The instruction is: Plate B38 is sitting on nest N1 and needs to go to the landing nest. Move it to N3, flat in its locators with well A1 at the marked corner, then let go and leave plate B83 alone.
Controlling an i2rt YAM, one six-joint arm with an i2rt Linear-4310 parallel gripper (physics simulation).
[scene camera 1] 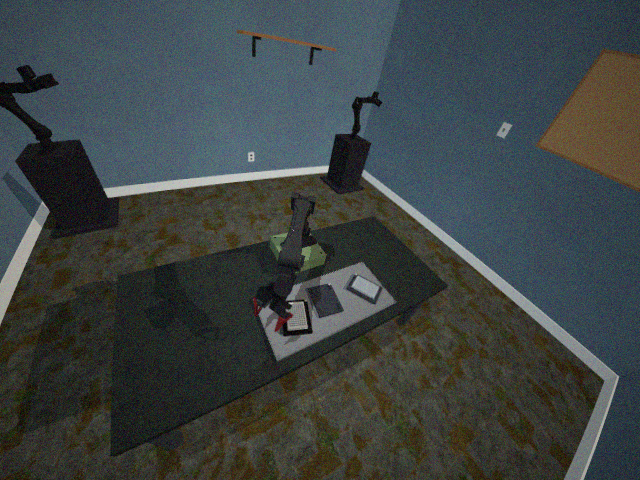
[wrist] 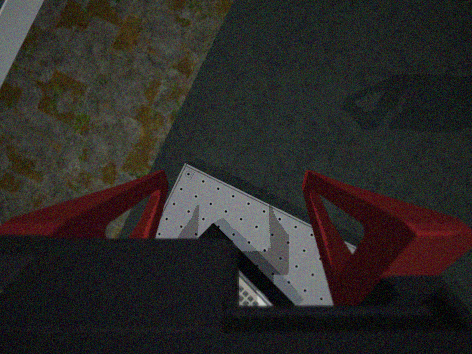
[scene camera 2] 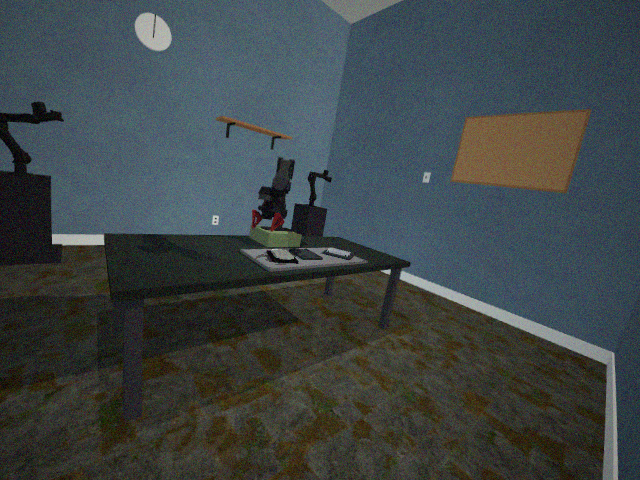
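Observation:
My gripper is open and empty, its red fingers raised above the left end of the grey board. A white well plate sits on a black nest at the board's left; the camera housing hides most of it in the wrist view. A flat dark nest in the middle bears no plate. A second pale plate sits on a grey nest at the right. Plate labels, nest labels and the A1 corner mark are too small to read.
The perforated grey board lies on the dark table. The green base of the arm stands behind the board. Two other dark arms stand on pedestals away from the table.

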